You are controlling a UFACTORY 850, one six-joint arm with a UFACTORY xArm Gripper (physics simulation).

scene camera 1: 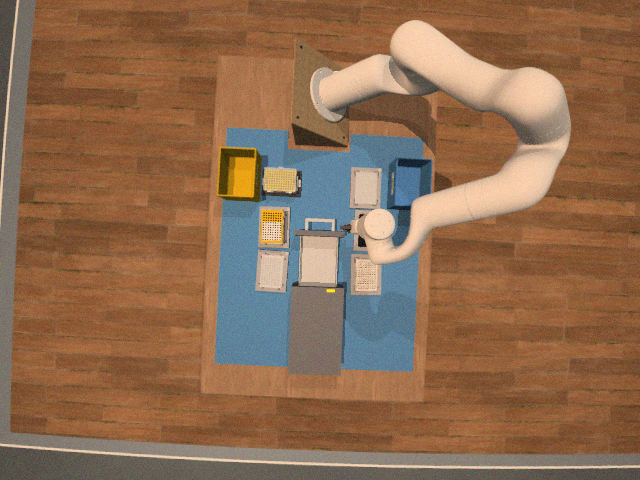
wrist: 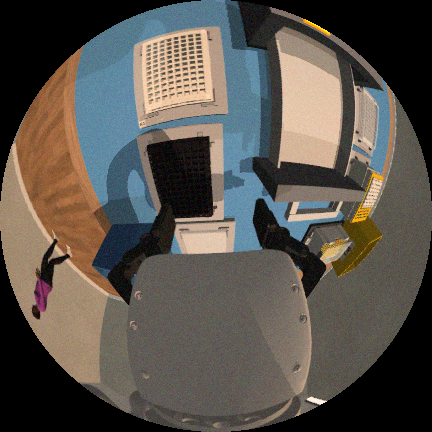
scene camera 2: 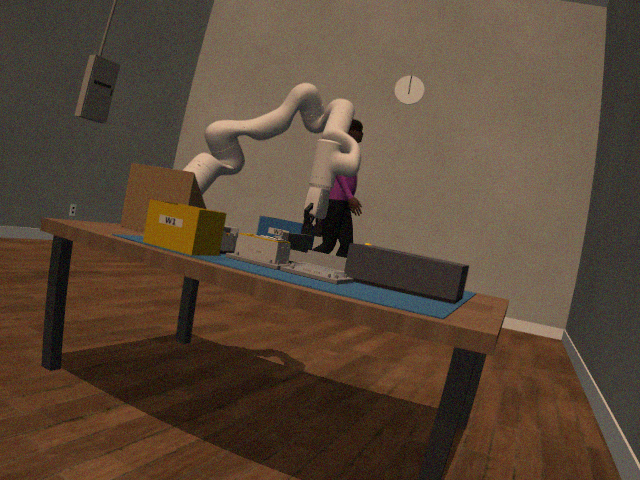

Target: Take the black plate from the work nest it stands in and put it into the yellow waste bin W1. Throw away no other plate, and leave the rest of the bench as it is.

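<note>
The black plate (wrist: 182, 175) (scene camera 1: 361, 241) lies in a grey work nest (wrist: 217, 170) in the right-hand column of nests, between a nest with a cream plate and one with a plain white top. My gripper (wrist: 213, 211) (scene camera 2: 310, 231) is open and empty, above the black plate's nest. In the wrist view its left finger overlaps the plate's lower edge and its right finger stands out to the right over the mat. In scene camera 1 the wrist hides part of the plate. The yellow bin W1 (scene camera 1: 256, 175) (scene camera 2: 170, 232) (wrist: 357, 245) stands at the mat's far left corner; its visible floor is bare.
An open drawer (scene camera 1: 318, 260) with a raised front and handle lies left of my gripper. A blue bin (scene camera 1: 410, 180) is close by at the right. A cream plate (scene camera 1: 366, 274), a yellow-and-white rack (scene camera 1: 272, 226), a white plate (scene camera 1: 271, 270) and a yellow-topped box (scene camera 1: 280, 180) stand around.
</note>
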